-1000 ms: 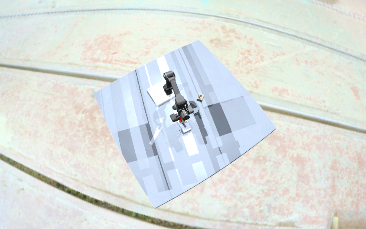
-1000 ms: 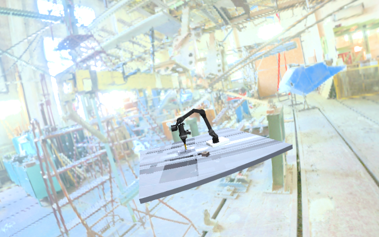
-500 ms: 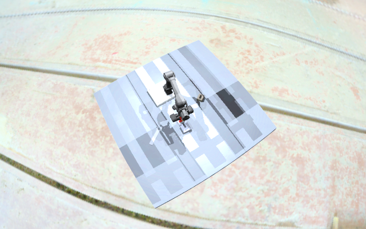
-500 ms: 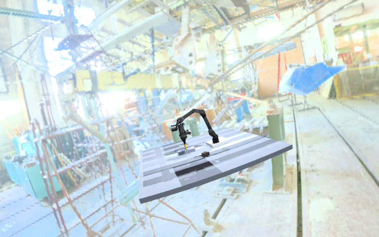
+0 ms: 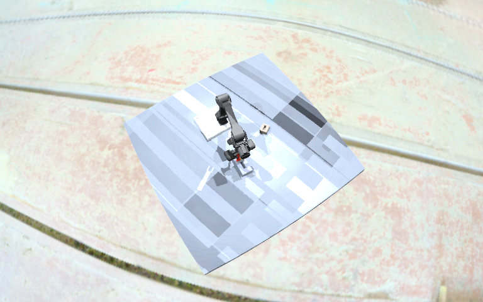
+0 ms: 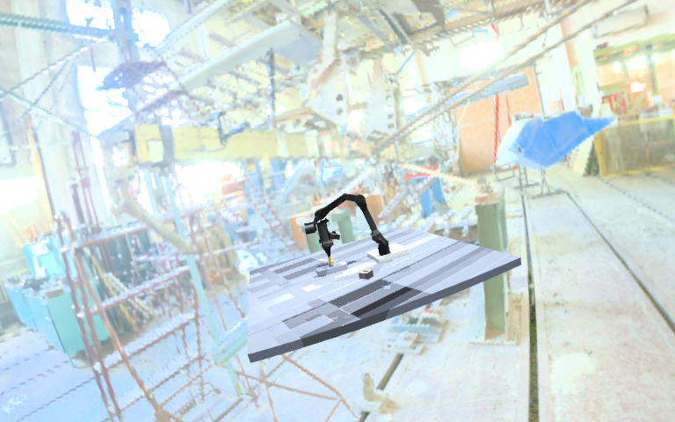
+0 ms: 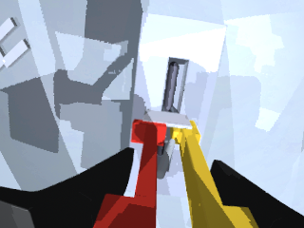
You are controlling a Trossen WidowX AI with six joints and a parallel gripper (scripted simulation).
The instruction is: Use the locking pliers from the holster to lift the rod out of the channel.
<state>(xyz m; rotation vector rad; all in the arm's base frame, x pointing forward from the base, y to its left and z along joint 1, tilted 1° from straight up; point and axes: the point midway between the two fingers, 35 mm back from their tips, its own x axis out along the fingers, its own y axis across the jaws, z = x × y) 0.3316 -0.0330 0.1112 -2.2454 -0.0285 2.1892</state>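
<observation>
Right now my gripper tip is 80 mm above the channel block. Also, from my gripper tip: yellow handle 10 mm to the left; then white forked piece 230 mm to the right, 100 mm below, 30 mm behind; then dark rod 90 mm below.
</observation>
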